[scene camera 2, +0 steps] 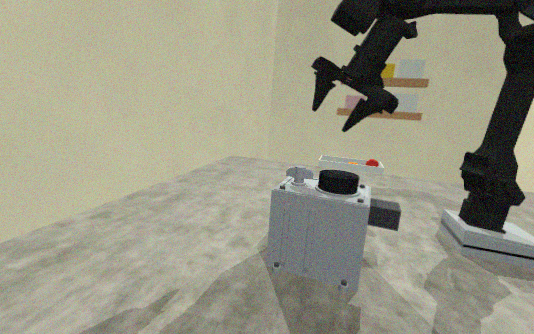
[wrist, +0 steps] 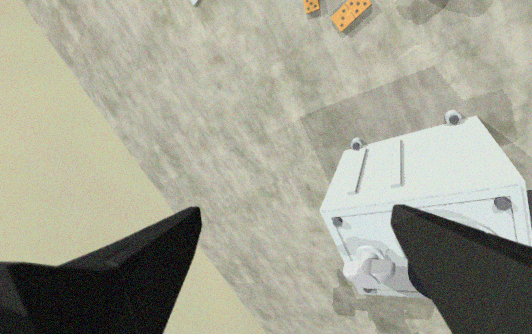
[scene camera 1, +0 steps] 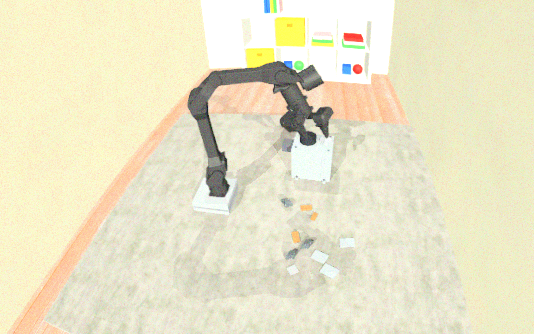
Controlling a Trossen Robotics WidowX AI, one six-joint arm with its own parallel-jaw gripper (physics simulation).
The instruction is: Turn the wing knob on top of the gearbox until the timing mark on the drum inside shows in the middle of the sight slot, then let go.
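Seen in the pictures: gripper, between the fingertips: [scene camera 2: 327,120] [wrist: 295,215] [scene camera 1: 317,138]; arm's base, origin of its link: [scene camera 2: 480,223] [scene camera 1: 219,190].
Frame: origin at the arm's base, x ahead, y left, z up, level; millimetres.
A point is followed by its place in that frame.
Observation:
The pale gearbox [scene camera 1: 312,162] @[z 41, x 315, y 164 mm] [scene camera 2: 317,235] @[z 27, x 307, y 288 mm] [wrist: 435,157] @[z 29, x 281, y 169 mm] stands upright on the mat. Its light grey wing knob [scene camera 2: 299,175] @[z 106, x 355, y 236 mm] [wrist: 377,267] @[z 110, x 345, y 221 mm] is on top, beside a wider black round cap [scene camera 1: 308,138] @[z 117, x 293, y 208 mm] [scene camera 2: 339,182] @[z 110, x 286, y 261 mm]. My gripper [scene camera 1: 316,135] @[z 197, x 333, y 94 mm] [scene camera 2: 330,120] @[z 197, x 333, y 94 mm] [wrist: 295,215] @[z 197, x 333, y 94 mm] is open and empty, above the gearbox top and apart from the knob. In the wrist view the knob lies low, close beside the right finger, which covers part of the gearbox top. Two thin straight ridges show on a gearbox side there. I cannot make out the timing mark.
A dark block [scene camera 1: 287,145] @[z 75, x 213, y 210 mm] [scene camera 2: 385,215] @[z 67, x 212, y 253 mm] sticks out from the gearbox side. Orange dominoes [scene camera 1: 306,207] @[z -42, x 316, y 11 mm] [wrist: 351,14] @[z -42, x 315, y 16 mm], grey pieces [scene camera 1: 286,202] @[z -22, x 245, y 6 mm] and white tiles [scene camera 1: 347,242] @[z -45, x 471, y -123 mm] lie on the mat. A white tray with a red ball [scene camera 2: 372,163] stands behind the gearbox in scene camera 2.

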